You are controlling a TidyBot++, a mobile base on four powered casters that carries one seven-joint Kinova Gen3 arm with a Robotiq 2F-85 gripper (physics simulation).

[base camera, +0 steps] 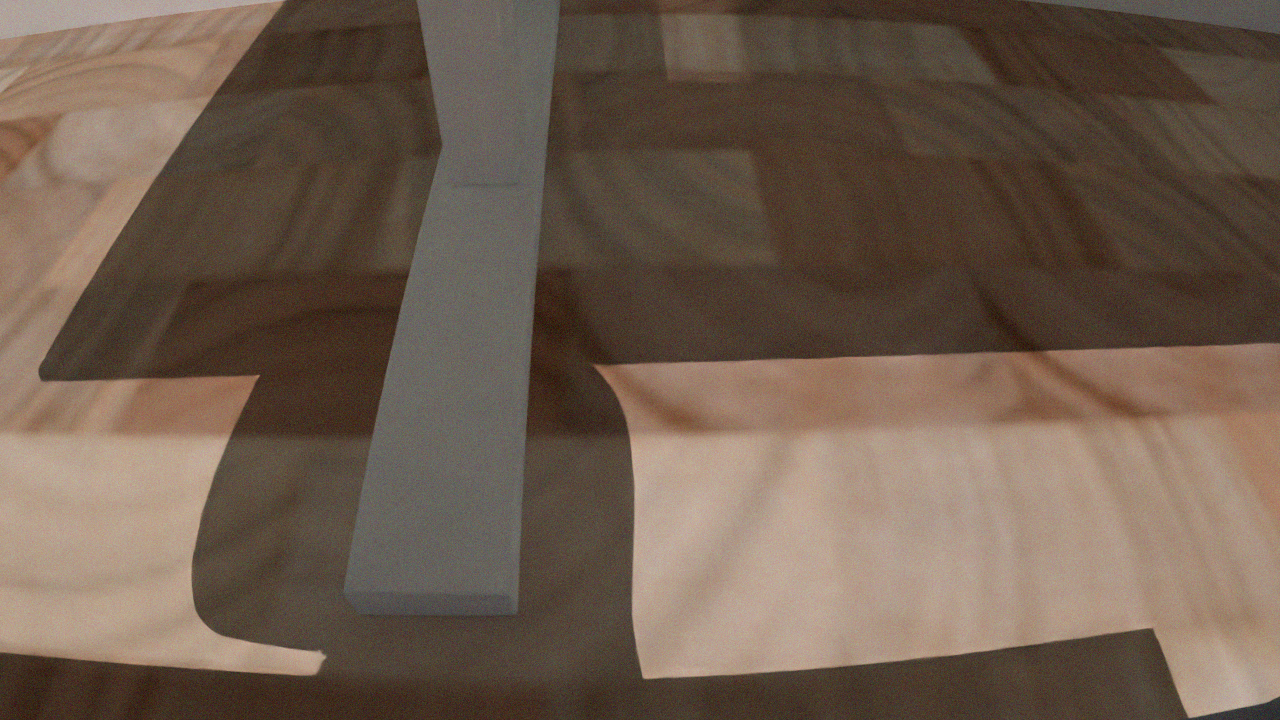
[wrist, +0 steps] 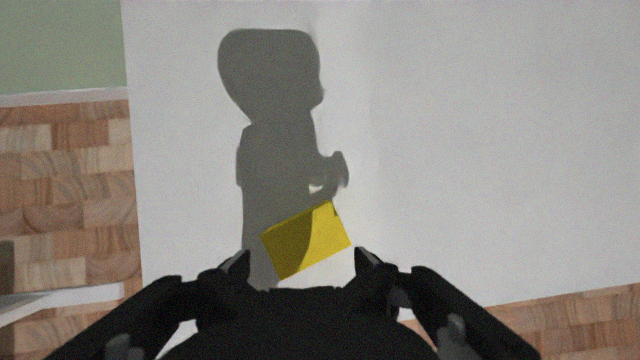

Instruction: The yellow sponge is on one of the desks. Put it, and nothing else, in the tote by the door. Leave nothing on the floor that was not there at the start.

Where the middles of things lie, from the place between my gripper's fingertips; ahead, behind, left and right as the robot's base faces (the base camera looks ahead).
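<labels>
There is the yellow sponge (wrist: 304, 239), and I see that my gripper is 100 mm above it and 10 mm past it.
</labels>
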